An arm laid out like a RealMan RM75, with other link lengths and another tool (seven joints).
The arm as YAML. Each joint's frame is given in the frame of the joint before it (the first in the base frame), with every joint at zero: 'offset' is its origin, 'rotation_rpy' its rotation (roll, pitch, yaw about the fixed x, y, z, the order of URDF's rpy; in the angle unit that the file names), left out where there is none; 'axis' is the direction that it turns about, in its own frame. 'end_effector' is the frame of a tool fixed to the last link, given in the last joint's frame.
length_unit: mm
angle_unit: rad
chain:
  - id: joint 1
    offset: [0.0, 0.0, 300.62]
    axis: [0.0, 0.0, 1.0]
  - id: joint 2
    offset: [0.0, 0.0, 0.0]
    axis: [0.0, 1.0, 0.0]
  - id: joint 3
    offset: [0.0, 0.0, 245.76]
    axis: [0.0, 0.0, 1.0]
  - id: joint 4
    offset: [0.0, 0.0, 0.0]
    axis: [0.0, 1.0, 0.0]
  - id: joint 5
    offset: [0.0, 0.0, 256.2]
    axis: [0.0, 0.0, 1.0]
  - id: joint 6
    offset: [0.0, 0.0, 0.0]
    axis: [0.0, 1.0, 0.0]
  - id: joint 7
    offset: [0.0, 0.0, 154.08]
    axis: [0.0, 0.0, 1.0]
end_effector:
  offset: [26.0, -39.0, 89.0]
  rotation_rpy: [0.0, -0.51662, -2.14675]
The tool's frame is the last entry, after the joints.
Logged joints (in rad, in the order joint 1, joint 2, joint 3, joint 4, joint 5, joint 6, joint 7), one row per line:
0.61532, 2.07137, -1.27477, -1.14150, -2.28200, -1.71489, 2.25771
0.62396, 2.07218, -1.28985, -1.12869, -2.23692, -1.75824, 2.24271
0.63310, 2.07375, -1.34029, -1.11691, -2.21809, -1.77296, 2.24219
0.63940, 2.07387, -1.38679, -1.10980, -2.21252, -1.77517, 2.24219
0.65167, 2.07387, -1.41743, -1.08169, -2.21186, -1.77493, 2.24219
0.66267, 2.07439, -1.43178, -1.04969, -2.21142, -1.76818, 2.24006
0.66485, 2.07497, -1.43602, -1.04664, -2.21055, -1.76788, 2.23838
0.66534, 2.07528, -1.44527, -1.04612, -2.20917, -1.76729, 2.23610
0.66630, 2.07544, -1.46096, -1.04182, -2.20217, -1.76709, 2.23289
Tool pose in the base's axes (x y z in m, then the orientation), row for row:
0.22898, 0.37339, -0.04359, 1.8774, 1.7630, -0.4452
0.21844, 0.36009, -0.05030, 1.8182, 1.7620, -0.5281
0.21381, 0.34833, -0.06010, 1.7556, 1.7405, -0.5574
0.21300, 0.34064, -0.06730, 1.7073, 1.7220, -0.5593
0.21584, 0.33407, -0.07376, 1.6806, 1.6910, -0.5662
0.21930, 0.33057, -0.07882, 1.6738, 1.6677, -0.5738
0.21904, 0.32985, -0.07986, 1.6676, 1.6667, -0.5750
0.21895, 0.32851, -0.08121, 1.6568, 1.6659, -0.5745
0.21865, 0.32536, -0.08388, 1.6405, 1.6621, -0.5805
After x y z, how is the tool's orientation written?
As a rotation vector, in radians.
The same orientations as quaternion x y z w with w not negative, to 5 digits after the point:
0.69343, 0.65118, -0.16444, 0.26093
0.67607, 0.65518, -0.19637, 0.27405
0.66106, 0.65537, -0.20989, 0.29905
0.64981, 0.65541, -0.21287, 0.32074
0.64529, 0.64929, -0.21740, 0.33876
0.64545, 0.64310, -0.22127, 0.34764
0.64374, 0.64339, -0.22197, 0.34983
0.64073, 0.64425, -0.22218, 0.35361
0.63618, 0.64456, -0.22512, 0.35937

